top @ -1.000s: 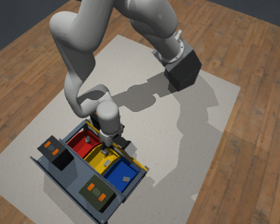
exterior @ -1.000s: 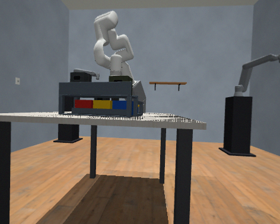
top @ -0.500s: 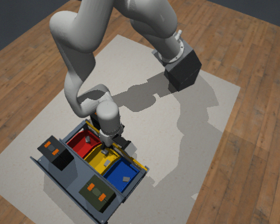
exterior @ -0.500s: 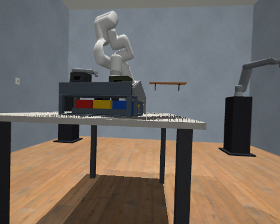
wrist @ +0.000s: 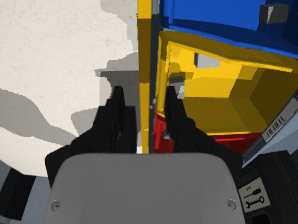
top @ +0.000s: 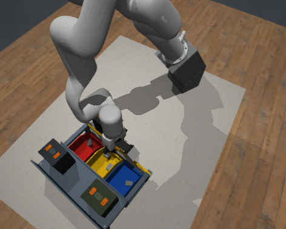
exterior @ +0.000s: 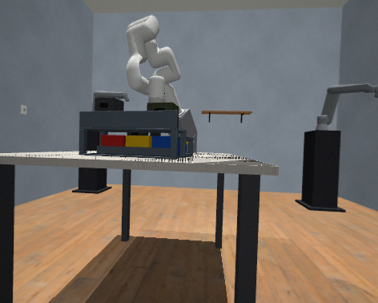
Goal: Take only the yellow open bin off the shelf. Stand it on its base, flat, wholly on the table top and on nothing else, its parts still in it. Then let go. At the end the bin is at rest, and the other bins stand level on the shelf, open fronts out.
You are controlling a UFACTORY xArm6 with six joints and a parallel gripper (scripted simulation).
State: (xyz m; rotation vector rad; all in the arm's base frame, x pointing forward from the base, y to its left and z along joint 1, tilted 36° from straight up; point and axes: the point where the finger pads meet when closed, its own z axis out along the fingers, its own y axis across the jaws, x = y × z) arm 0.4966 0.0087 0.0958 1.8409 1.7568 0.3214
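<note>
Now: the thin yellow bar 30 mm below my hand. Round my hand: red bin 90 mm ahead, 120 mm to the right, 40 mm below; blue bin 120 mm ahead, 100 mm to the left, 40 mm below; yellow open bin 100 mm ahead, 10 mm to the right, 40 mm below.
</note>
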